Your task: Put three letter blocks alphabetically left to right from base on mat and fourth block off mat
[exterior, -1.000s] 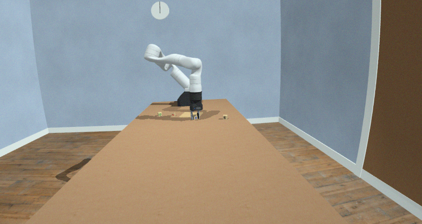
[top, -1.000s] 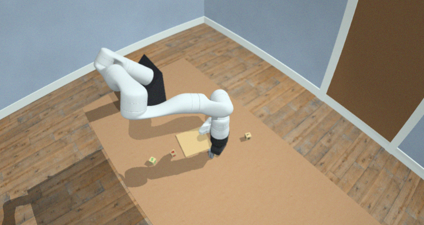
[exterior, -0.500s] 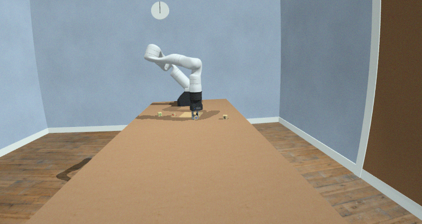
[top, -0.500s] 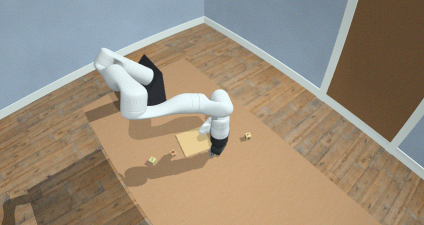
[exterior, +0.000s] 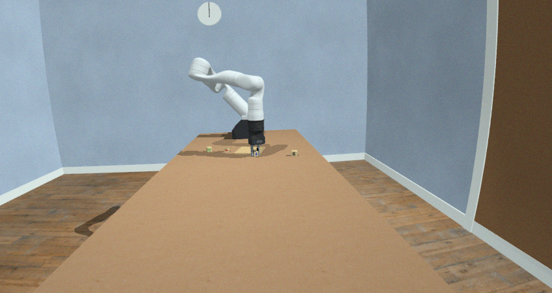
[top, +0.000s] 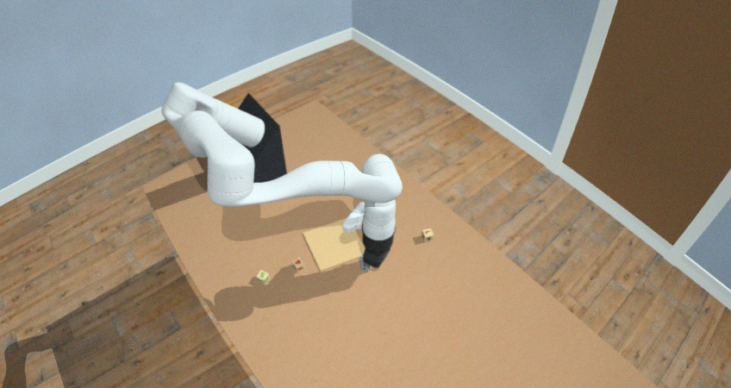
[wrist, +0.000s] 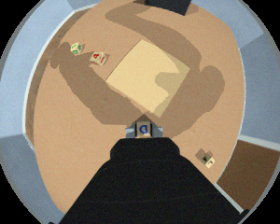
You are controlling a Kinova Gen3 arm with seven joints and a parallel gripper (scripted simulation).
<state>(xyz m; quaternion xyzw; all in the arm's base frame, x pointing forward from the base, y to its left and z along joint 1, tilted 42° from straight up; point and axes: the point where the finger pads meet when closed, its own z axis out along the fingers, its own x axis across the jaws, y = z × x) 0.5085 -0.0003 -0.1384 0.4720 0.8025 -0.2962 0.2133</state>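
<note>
Now: the tan mat 110 mm behind my hand, 40 mm to the right of it and 20 mm below it.
</note>
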